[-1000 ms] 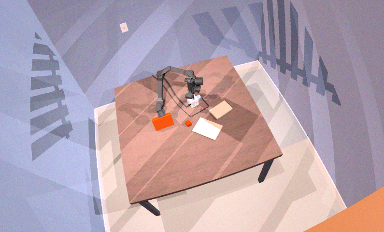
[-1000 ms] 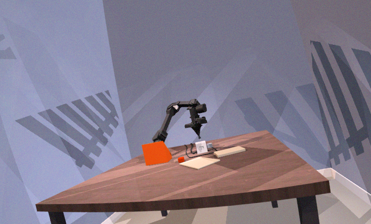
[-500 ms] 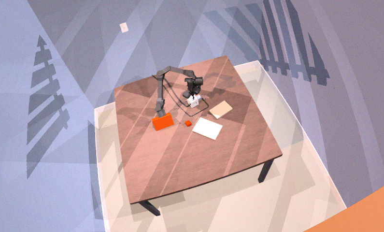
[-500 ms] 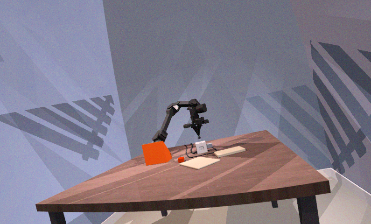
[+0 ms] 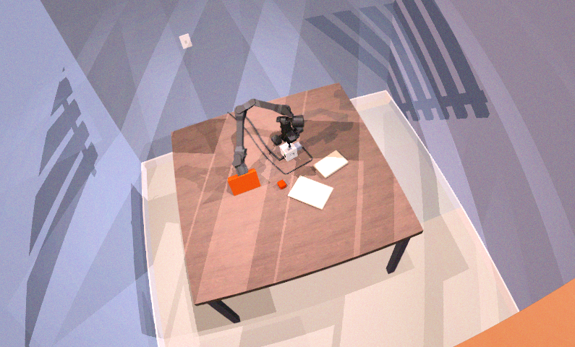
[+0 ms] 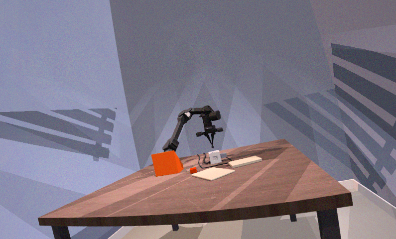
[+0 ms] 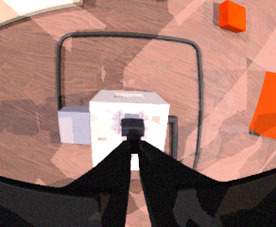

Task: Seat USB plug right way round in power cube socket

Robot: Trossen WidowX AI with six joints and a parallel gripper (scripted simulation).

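Now: the dark USB plug 2 cm below my gripper tip. From my gripper tip the other things lie so: orange cube (17 cm to the right, 12 cm below, 12 cm behind).
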